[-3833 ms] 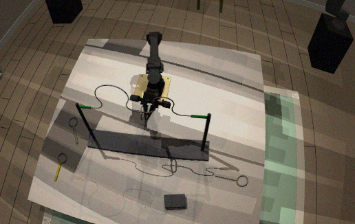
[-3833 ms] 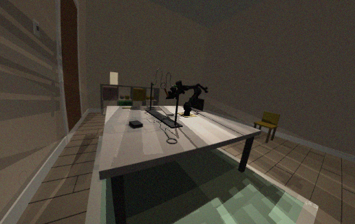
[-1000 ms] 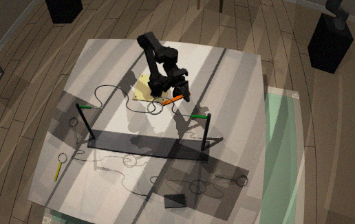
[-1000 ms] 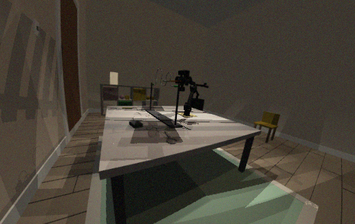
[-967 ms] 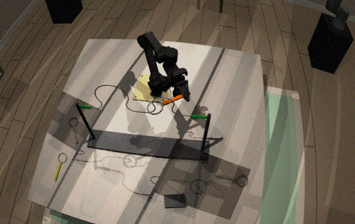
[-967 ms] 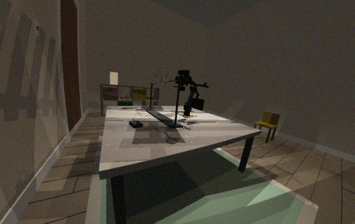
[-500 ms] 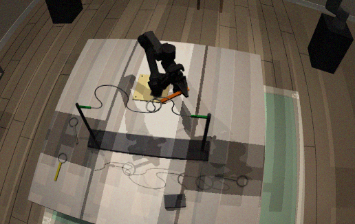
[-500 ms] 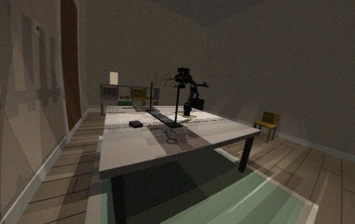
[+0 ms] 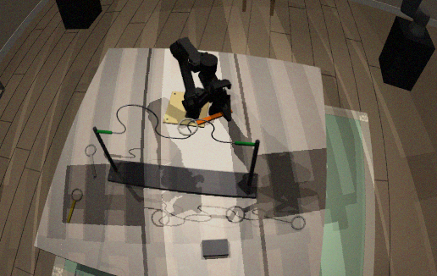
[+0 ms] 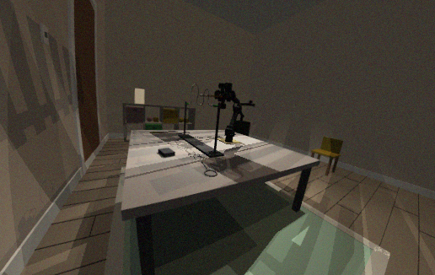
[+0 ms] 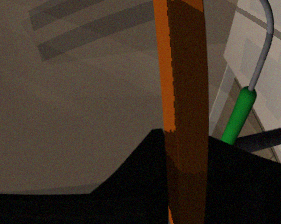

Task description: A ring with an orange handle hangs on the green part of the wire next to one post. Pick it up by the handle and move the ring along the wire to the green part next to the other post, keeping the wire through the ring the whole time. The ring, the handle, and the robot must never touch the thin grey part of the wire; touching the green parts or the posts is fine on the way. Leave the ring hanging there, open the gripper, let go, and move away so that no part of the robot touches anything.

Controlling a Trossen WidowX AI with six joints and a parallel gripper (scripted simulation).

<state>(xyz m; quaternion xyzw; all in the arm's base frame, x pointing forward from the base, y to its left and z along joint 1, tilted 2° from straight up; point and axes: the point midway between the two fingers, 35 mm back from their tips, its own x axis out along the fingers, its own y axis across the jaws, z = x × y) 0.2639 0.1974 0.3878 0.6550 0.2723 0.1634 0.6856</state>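
Now: gripper tip 30 mm short of the orange-handled ring and 90 mm to the left of it. Also, from my gripper tip: yellow-handled ring (320 mm ahead, 650 mm to the right, 390 mm below); dark block (340 mm ahead, 20 mm to the left, 390 mm below).
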